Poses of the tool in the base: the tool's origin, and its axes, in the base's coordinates. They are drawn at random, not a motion.
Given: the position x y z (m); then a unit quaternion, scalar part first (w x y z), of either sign.
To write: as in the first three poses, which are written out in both.
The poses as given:
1: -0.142 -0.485 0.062 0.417 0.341 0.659 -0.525
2: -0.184 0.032 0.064 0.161 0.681 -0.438 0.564
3: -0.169 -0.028 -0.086 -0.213 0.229 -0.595 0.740
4: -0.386 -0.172 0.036 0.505 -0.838 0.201 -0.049
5: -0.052 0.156 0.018 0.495 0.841 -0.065 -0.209
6: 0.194 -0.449 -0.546 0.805 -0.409 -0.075 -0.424
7: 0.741 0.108 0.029 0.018 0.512 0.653 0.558
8: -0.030 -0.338 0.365 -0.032 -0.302 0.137 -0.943
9: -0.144 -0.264 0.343 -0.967 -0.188 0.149 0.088
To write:
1: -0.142 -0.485 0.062 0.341 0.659 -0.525 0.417
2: -0.184 0.032 0.064 0.681 -0.438 0.564 0.161
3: -0.169 -0.028 -0.086 -0.229 0.595 -0.740 0.213
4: -0.386 -0.172 0.036 -0.838 0.201 -0.049 0.505
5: -0.052 0.156 0.018 0.841 -0.065 -0.209 0.495
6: 0.194 -0.449 -0.546 -0.409 -0.075 -0.424 0.805
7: 0.741 0.108 0.029 0.512 0.653 0.558 0.018
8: -0.030 -0.338 0.365 0.302 -0.137 0.943 0.032
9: -0.144 -0.264 0.343 0.188 -0.149 -0.088 0.967
